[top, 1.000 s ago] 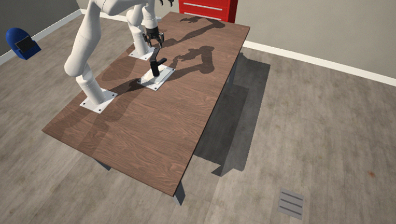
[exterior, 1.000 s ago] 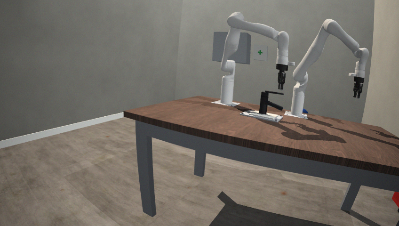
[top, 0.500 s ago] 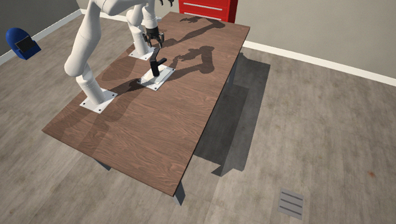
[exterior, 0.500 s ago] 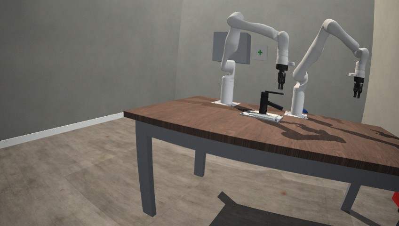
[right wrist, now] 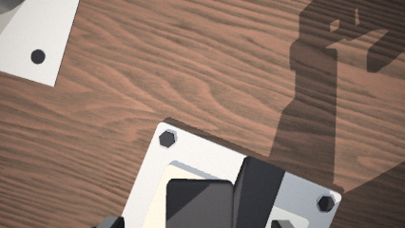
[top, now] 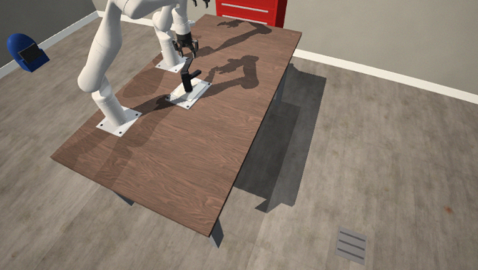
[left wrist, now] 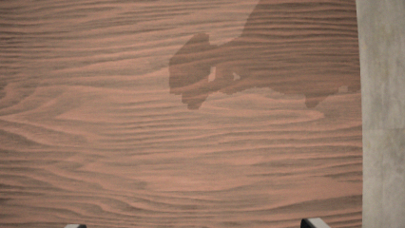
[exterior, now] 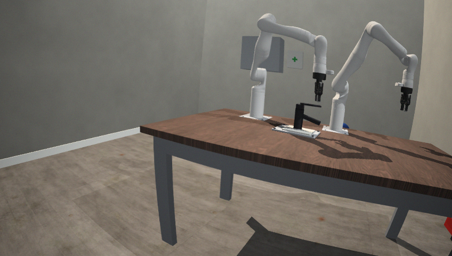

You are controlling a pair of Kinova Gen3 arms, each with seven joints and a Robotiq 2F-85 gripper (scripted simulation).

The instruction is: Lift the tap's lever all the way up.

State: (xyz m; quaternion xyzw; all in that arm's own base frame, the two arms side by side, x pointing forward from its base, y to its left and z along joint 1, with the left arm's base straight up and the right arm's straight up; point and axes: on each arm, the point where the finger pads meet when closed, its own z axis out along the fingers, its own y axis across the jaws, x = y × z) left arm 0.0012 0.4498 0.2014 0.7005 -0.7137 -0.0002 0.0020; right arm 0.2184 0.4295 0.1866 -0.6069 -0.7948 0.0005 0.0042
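Note:
Right now my right hand is 10 mm short of the flat lever, 40 mm to the left of it and 40 mm above it.

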